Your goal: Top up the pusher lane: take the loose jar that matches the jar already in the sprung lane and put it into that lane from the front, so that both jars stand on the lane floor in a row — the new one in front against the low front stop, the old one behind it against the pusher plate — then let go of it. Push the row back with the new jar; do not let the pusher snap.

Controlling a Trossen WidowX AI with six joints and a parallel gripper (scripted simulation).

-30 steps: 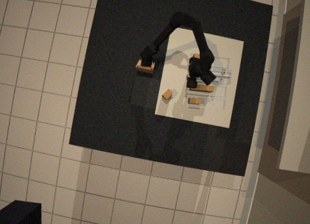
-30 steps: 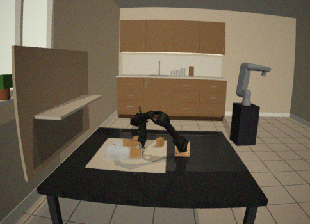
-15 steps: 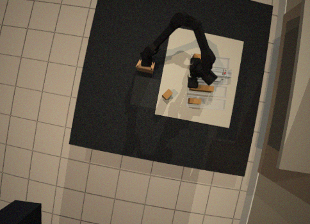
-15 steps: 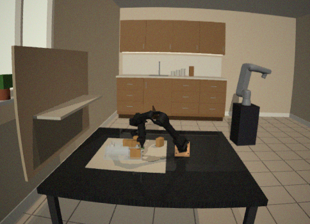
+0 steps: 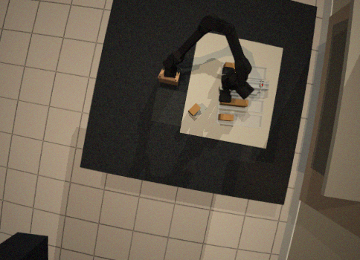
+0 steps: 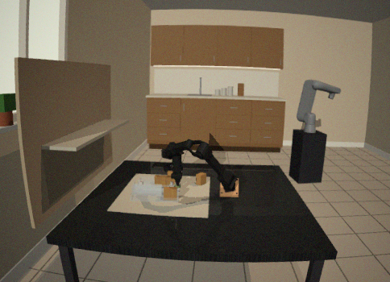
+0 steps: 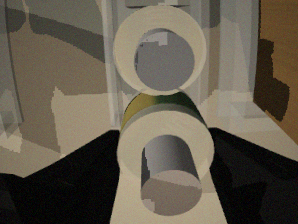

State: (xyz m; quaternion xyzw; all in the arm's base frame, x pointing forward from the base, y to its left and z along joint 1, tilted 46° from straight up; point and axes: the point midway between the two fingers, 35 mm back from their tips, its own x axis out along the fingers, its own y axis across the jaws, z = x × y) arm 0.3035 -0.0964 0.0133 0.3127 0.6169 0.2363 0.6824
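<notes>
My gripper tip is 160 mm short of the pusher lane, 20 mm to the right of it and 30 mm above it. From my gripper tip the other things lie so: tan block 160 mm behind, 140 mm to the right, 10 mm below.
</notes>
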